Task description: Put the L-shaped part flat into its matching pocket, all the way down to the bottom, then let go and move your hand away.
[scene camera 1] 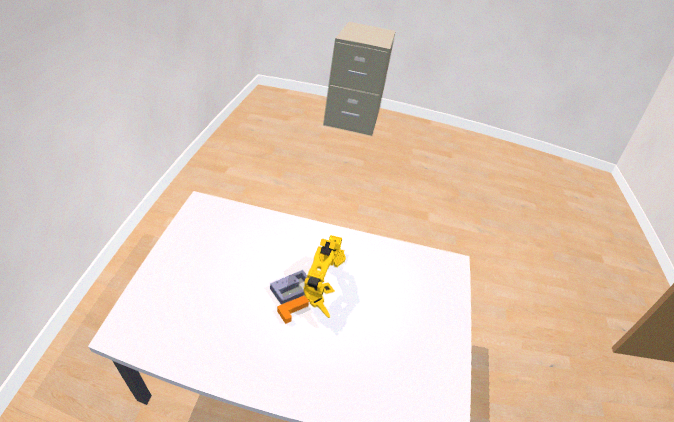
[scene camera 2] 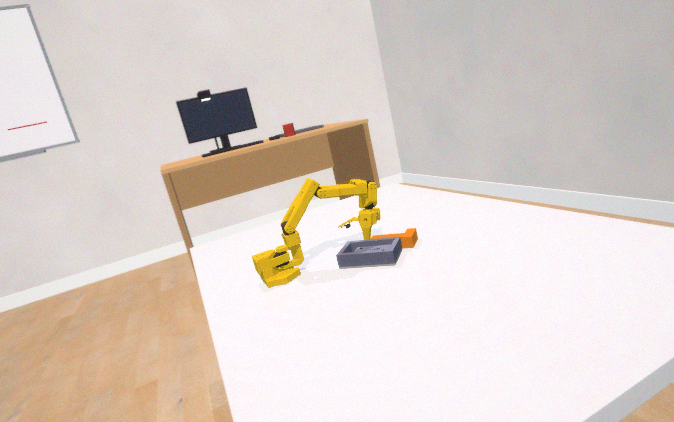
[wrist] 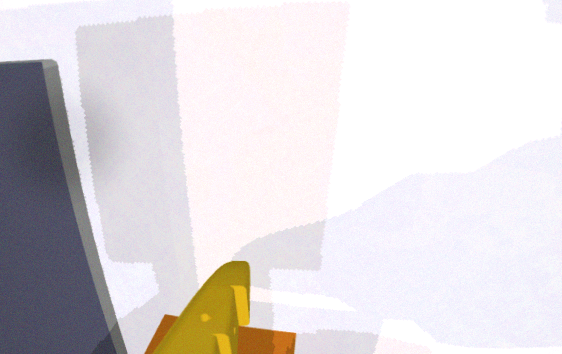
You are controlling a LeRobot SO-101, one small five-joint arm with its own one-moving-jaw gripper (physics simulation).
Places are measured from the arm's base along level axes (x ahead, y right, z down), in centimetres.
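Pixels of known places: hand, tool point: (scene camera 1: 311,302) (wrist: 249,284); arm's base, link origin: (scene camera 2: 287,274).
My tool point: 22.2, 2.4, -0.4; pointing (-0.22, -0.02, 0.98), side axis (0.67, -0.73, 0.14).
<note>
For each thing: its middle in the pictures, then the offset to it from my tool point, as dx, dy, dz. Level surfaces: height alone.
- orange L-shaped part, body centre: (scene camera 2: 394,239) (scene camera 1: 295,309) +5.7, +4.4, -1.0
- tray, body centre: (scene camera 2: 369,252) (scene camera 1: 292,287) -3.3, +7.7, -1.4
- white table, surface height: dz +0.5
The orange L-shaped part (scene camera 1: 295,305) (scene camera 2: 410,239) (wrist: 267,341) lies flat on the table beside the dark grey tray, outside it. The tray (scene camera 1: 275,293) (scene camera 2: 369,259) (wrist: 30,200) holds the recessed pocket; in scene camera 1 the arm hides its right end. My gripper (scene camera 1: 320,310) (scene camera 2: 368,236) (wrist: 241,274) is fully open and empty, pointing down by the end of the part's long leg. In the wrist view one notched jaw shows, partly covering the orange part; the other jaw is out of the picture.
The white table (scene camera 1: 400,325) (scene camera 2: 450,325) carries the yellow arm, whose base (scene camera 1: 336,245) (scene camera 2: 277,270) stands behind the tray in scene camera 1. The tray wall stands close to the left of the jaw in the wrist view. A filing cabinet (scene camera 1: 356,85) and a desk (scene camera 2: 260,175) stand off the table.
</note>
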